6 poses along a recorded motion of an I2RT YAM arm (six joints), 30 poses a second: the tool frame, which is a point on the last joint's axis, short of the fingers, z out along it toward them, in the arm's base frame.
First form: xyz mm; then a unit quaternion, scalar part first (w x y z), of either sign.
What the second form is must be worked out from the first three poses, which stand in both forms.
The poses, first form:
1: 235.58, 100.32, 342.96, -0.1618, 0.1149, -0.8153, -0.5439
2: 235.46, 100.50, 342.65, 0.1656, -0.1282, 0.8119, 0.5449
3: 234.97, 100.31, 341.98, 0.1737, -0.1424, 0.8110, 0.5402
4: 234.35, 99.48, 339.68, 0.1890, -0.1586, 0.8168, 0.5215
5: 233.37, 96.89, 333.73, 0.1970, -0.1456, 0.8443, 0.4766
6: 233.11, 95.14, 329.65, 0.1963, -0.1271, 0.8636, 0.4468
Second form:
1: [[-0.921, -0.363, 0.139, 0.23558], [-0.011, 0.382, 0.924, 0.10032], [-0.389, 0.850, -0.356, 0.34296], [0, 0, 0, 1]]
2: [[-0.912, -0.389, 0.129, 0.23546], [-0.028, 0.373, 0.927, 0.10050], [-0.409, 0.842, -0.351, 0.34265], [0, 0, 0, 1]]
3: [[-0.899, -0.419, 0.128, 0.23497], [-0.043, 0.376, 0.926, 0.10031], [-0.436, 0.827, -0.356, 0.34198], [0, 0, 0, 1]]
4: [[-0.878, -0.456, 0.143, 0.23435], [-0.062, 0.406, 0.912, 0.09948], [-0.474, 0.792, -0.385, 0.33968], [0, 0, 0, 1]]
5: [[-0.880, -0.434, 0.194, 0.23337], [-0.058, 0.503, 0.862, 0.09689], [-0.471, 0.747, -0.468, 0.33373], [0, 0, 0, 1]]
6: [[-0.891, -0.395, 0.225, 0.23311], [-0.044, 0.568, 0.822, 0.09514], [-0.453, 0.722, -0.524, 0.32965], [0, 0, 0, 1]]
